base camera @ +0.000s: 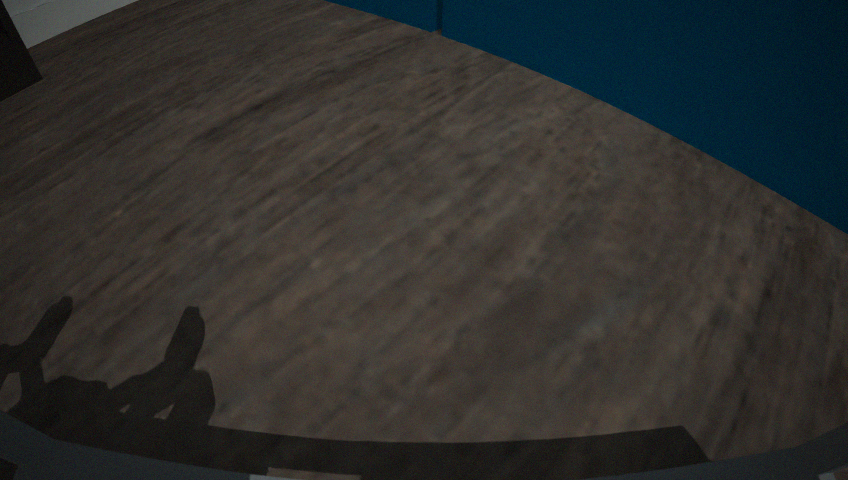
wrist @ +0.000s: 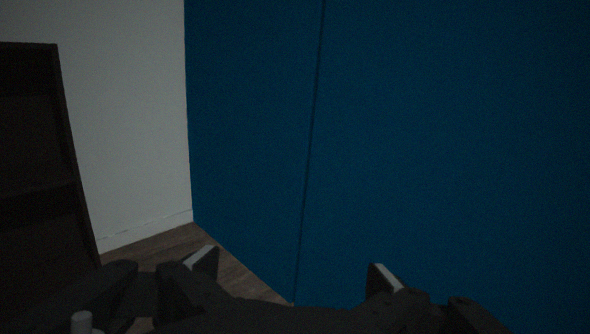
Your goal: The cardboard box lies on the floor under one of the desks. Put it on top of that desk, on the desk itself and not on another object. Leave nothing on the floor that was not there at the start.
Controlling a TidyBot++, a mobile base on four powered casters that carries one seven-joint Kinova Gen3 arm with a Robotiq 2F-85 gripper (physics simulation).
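Places are measured from the arm's base along level axes (x ahead, y left, z up), in centimetres.
Pixels of known places: gripper, between the fingertips: (wrist: 292, 272).
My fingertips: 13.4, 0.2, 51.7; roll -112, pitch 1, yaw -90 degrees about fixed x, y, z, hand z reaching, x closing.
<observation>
Behind a point stands the place of what it marks, as x, y, z.
My gripper (wrist: 292, 272) {13.4, 0.2, 51.7} is open, with its two fingertips wide apart at the bottom of the wrist view and no object between them. Behind it is a large blue panel. The cardboard box and the desks the task names do not show as such in either view. The gripper's shadow falls on the floor at the lower left of the base camera view.
A tall blue panel (base camera: 684, 71) {64.3, -35.4, -29.4} (wrist: 425, 150) {68.0, -31.0, 45.5} with a vertical seam stands ahead and to the right. A dark shelf unit (wrist: 67, 135) {85.7, 85.8, 34.9} stands at the left against a white wall (wrist: 130, 115) {130.4, 90.0, 34.0}. Wooden floor (base camera: 386, 237) {41.7, 4.3, -39.7} runs up to the panel's foot.
</observation>
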